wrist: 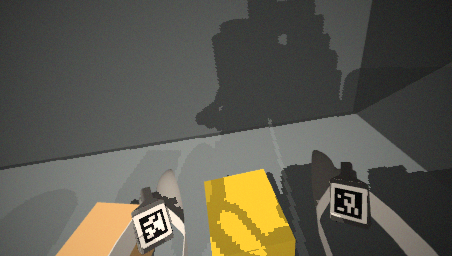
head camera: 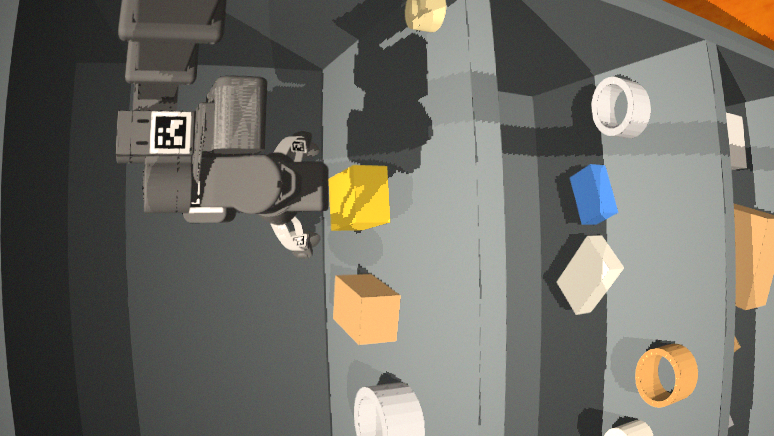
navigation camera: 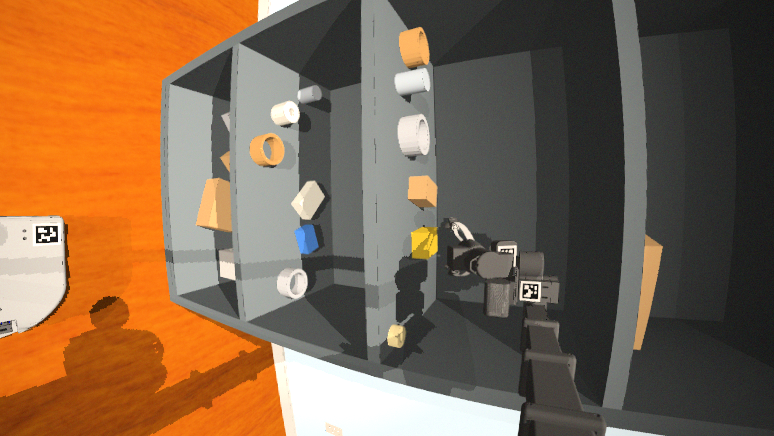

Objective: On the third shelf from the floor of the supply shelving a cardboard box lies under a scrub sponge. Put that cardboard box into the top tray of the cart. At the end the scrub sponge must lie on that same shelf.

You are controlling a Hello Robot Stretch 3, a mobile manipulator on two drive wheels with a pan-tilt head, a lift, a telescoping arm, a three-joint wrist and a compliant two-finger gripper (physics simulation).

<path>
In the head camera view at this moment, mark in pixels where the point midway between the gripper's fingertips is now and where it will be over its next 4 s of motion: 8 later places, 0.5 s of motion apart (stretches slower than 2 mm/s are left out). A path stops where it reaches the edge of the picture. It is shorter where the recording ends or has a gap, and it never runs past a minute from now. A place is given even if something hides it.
My gripper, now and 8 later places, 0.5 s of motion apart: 305,194; 331,194; 347,192; 366,190; 375,189; 375,201; 375,247; 375,298; 375,337
</path>
